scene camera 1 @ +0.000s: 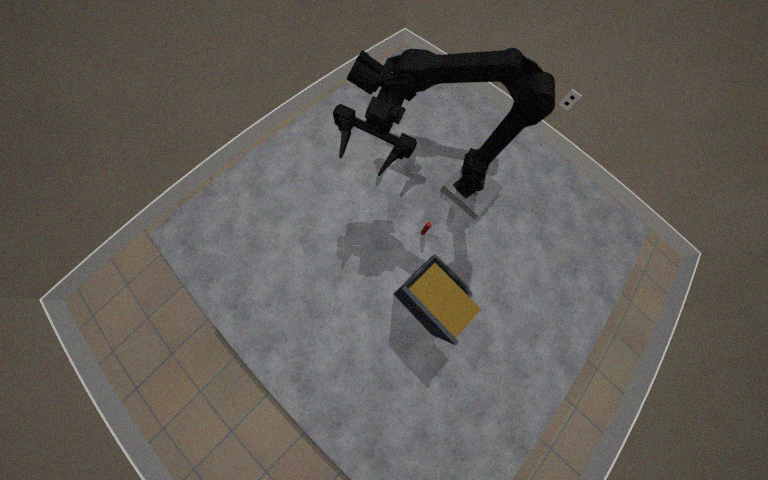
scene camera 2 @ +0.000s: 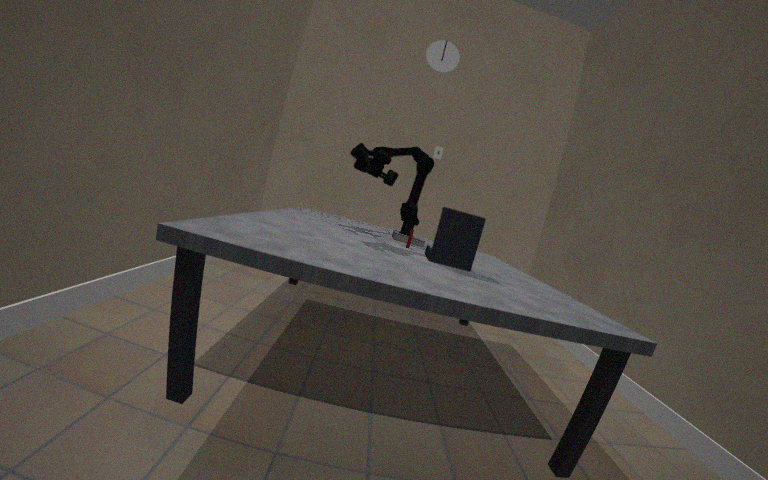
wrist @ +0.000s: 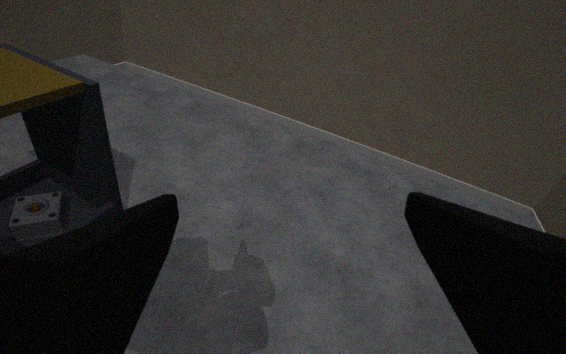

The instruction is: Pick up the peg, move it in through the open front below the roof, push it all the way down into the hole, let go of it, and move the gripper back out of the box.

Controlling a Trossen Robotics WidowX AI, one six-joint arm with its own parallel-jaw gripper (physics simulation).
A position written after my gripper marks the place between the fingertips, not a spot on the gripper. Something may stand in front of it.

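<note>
In scene camera 1 there's my gripper (scene camera 1: 359, 166), which is open and holding nothing, and there's a dark box (scene camera 1: 406, 297) as well. Scene camera 2 gives you the gripper again (scene camera 2: 381, 176), plus the box (scene camera 2: 458, 234). And in the wrist view you'd get my gripper (wrist: 293, 204) together with the dark box (wrist: 70, 138).
</note>
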